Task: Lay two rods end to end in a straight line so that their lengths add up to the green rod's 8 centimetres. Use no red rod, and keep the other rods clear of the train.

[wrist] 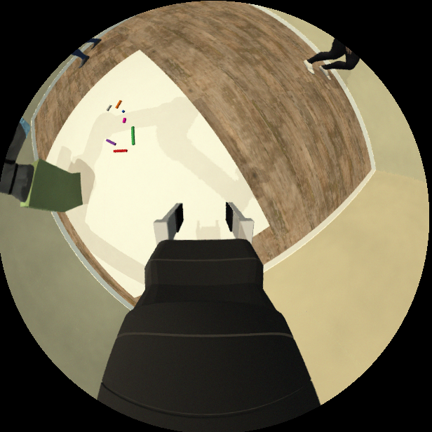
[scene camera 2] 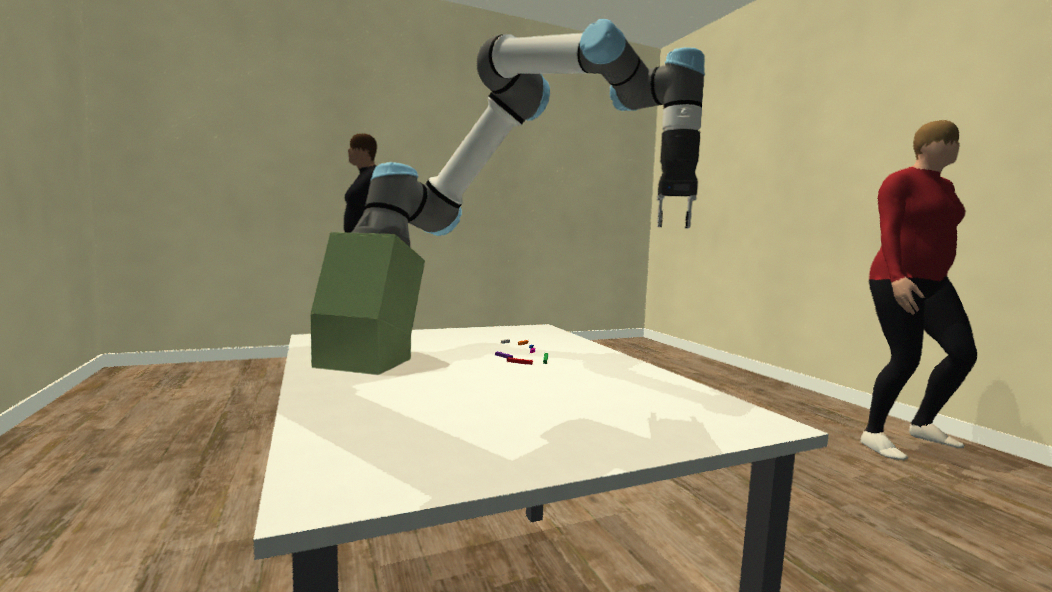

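Where they show: gripper, fingertip midpoint: [scene camera 2: 673,227]; arm's base at its link origin: [scene camera 2: 379,246].
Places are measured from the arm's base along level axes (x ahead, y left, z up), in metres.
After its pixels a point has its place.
Observation:
Several small rods lie apart on the white table. The green rod [scene camera 2: 545,358] @(z -0.281, x 0.416, y -0.153 m) [wrist: 133,135] is the longest in the wrist view. The red rod [scene camera 2: 519,361] @(z -0.286, x 0.343, y -0.152 m) [wrist: 120,151] and the purple rod [scene camera 2: 503,354] @(z -0.283, x 0.321, y -0.080 m) [wrist: 111,142] lie near each other. A magenta rod [scene camera 2: 531,350] @(z -0.284, x 0.416, y -0.044 m) [wrist: 124,120] and a tiny blue piece [scene camera 2: 531,346] @(z -0.284, x 0.435, y 0.007 m) [wrist: 123,111] lie beyond the green rod. An orange rod [scene camera 2: 523,342] @(z -0.284, x 0.430, y 0.064 m) [wrist: 118,104] and a grey rod [scene camera 2: 505,340] @(z -0.282, x 0.381, y 0.094 m) [wrist: 109,108] lie at the far side. My gripper [scene camera 2: 674,212] @(z 0.068, x 0.568, y -0.463 m) [wrist: 204,211] is open and empty, high above the table and away from the rods.
The white table [scene camera 2: 441,471] @(z -0.291, x 0.041, y -0.700 m) [wrist: 120,240] carries a green pedestal [scene camera 2: 360,294] @(z -0.108, x -0.052, y -0.137 m) [wrist: 55,187] under the arm's base. A person in a red top [scene camera 2: 919,220] stands right of the table. Another person in black [scene camera 2: 358,195] stands behind the arm. Arm shadows fall on the table.

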